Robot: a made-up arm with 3 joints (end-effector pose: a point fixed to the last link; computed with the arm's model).
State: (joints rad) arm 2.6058 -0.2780 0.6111
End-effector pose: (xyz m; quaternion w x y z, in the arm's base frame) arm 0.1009 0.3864 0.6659 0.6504 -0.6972 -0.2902 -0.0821
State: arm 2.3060 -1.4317 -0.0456
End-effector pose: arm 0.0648 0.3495 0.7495 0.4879 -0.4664 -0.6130 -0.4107
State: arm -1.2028 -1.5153 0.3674
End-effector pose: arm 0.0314 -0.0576 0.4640 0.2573 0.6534 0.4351 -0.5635
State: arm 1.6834 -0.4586 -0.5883
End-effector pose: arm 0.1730 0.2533 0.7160 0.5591 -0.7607 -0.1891 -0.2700
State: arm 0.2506 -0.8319 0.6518
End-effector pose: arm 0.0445 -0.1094 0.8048 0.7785 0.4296 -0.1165 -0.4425
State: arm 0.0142 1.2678 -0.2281
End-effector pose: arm 0.0138 0.1178 0.7834 0.8361 -0.1704 -0.2044 0.4796
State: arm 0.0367 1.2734 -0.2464
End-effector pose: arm 0.0112 0.1216 0.7805 0.8307 -0.1880 -0.2052 0.4822
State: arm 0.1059 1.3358 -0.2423
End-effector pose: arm 0.0043 0.1289 0.7772 0.8075 -0.2233 -0.1935 0.5105
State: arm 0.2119 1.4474 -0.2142
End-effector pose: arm -0.0053 0.1380 0.7737 0.7670 -0.2683 -0.1653 0.5589
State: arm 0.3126 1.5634 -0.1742
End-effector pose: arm -0.0134 0.1456 0.7713 0.7240 -0.3042 -0.1281 0.6057
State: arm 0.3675 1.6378 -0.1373
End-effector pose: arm -0.0170 0.1497 0.7715 0.6982 -0.3186 -0.0998 0.6333
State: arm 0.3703 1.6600 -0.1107
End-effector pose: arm -0.0163 0.1500 0.7741 0.6951 -0.3132 -0.0897 0.6409
